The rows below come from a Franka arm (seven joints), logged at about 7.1 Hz.
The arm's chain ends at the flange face. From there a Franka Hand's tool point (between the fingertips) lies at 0.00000 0.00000 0.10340 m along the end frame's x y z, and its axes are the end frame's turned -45 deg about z.
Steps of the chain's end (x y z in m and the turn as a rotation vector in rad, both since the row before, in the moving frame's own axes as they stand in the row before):
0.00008, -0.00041, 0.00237, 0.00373, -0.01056, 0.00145
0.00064, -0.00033, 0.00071, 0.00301, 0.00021, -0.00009
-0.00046, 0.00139, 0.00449, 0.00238, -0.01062, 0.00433
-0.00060, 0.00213, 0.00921, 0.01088, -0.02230, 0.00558
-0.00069, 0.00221, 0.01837, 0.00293, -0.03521, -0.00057
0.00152, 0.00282, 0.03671, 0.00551, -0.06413, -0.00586
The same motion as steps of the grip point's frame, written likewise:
-0.00015, -0.00128, 0.00236, 0.01010, -0.00483, 0.00145
0.00092, 0.00001, 0.00071, 0.00198, 0.00228, -0.00009
-0.00191, -0.00029, 0.00448, 0.00919, -0.00583, 0.00433
-0.00276, -0.00135, 0.00918, 0.02346, -0.00808, 0.00558
-0.00441, -0.00171, 0.01831, 0.02697, -0.02283, -0.00057
-0.00522, -0.00201, 0.03650, 0.04924, -0.04145, -0.00586

